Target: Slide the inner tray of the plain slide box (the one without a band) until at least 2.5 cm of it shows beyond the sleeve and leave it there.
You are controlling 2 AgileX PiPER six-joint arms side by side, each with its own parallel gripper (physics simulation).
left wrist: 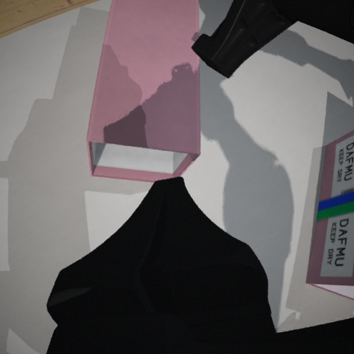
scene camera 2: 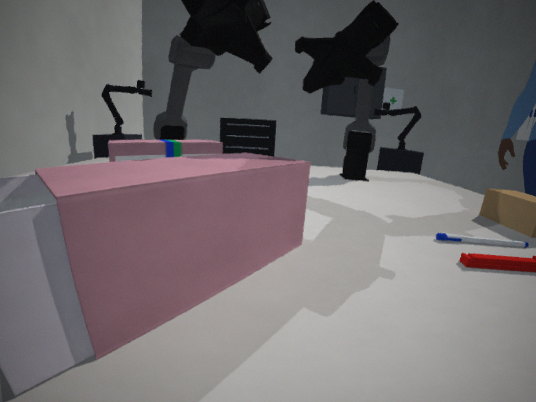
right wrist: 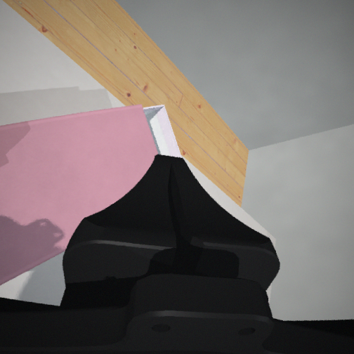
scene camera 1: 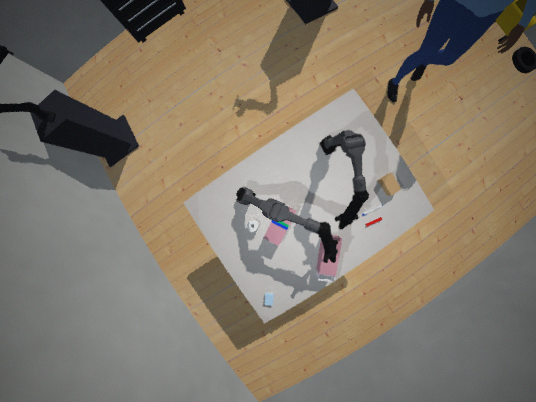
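The plain pink slide box [scene camera 1: 324, 268] [scene camera 2: 190, 240] [left wrist: 150, 65] [right wrist: 90, 165] lies near the table edge. Its pale inner tray [scene camera 1: 326, 279] [scene camera 2: 30, 285] [right wrist: 169, 127] sticks out a short way from the sleeve end at the left in scene camera 2. The opposite sleeve end is open in the left wrist view. My right gripper [scene camera 1: 330, 258] [scene camera 2: 262, 65] [left wrist: 212, 59] [right wrist: 166, 173] is shut, empty and above the box. My left gripper [scene camera 1: 342, 225] [scene camera 2: 309, 86] [left wrist: 172, 195] is shut, empty and raised beyond the sleeve's open end.
The banded pink box [scene camera 1: 273, 235] [scene camera 2: 135, 146] [left wrist: 314, 267] lies under the right arm. A white ring-like object [scene camera 1: 252, 225], light blue block [scene camera 1: 269, 299], white-blue pen [scene camera 1: 372, 210] [scene camera 2: 480, 241], red object [scene camera 1: 373, 222] [scene camera 2: 495, 262] and tan block [scene camera 1: 389, 184] [scene camera 2: 510, 210] lie around.
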